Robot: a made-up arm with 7 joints.
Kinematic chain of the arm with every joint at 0, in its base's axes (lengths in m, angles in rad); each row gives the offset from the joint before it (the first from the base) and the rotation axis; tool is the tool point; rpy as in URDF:
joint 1: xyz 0 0 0.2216 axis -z
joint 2: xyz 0 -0.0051 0.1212 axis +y
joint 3: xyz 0 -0.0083 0.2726 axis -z
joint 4: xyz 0 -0.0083 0.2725 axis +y
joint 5: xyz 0 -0.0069 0.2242 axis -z
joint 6: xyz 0 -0.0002 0.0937 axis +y
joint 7: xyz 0 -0.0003 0.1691 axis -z
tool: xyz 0 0 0 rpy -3.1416 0 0
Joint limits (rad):
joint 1: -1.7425..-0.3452
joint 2: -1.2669..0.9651
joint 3: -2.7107..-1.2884
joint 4: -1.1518..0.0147
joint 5: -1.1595..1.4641
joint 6: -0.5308..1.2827
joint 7: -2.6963..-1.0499
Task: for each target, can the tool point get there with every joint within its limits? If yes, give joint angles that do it. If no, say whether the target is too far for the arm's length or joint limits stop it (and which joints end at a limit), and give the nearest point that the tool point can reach.
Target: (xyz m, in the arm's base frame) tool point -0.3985 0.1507 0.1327
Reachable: no: joint limits stop it (at a limit: joint 1, joint 2, joint 3, joint 4, joint 6) | nearest point -0.8871 -0.2007 0.5014 | short by 0.706 m
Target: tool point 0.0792 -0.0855 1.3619
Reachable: yes | joints -1.0616 -0.0420 -1.4735 -0.1233 -0.0146 -0.2219 -2.5728
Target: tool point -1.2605 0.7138 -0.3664
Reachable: no: too far | nearest point -0.8879 -0.1870 0.5141 | short by 1.314 m
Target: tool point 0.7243 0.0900 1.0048
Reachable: yes | joints -0.4558 0.6261 -2.1640 -0.5687 -0.0262 -0.1452 -2.3658
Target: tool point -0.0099 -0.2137 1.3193
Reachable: yes | joints -0.5305 -0.2465 -2.0154 -0.5801 0.3762 0.4312 -2.0221
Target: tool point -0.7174 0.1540 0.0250
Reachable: no: joint limits stop it (at a limit: joint 1, joint 2, joint 3, joint 4, joint 6) | nearest point -0.8861 -0.2098 0.4942 | short by 0.617 m
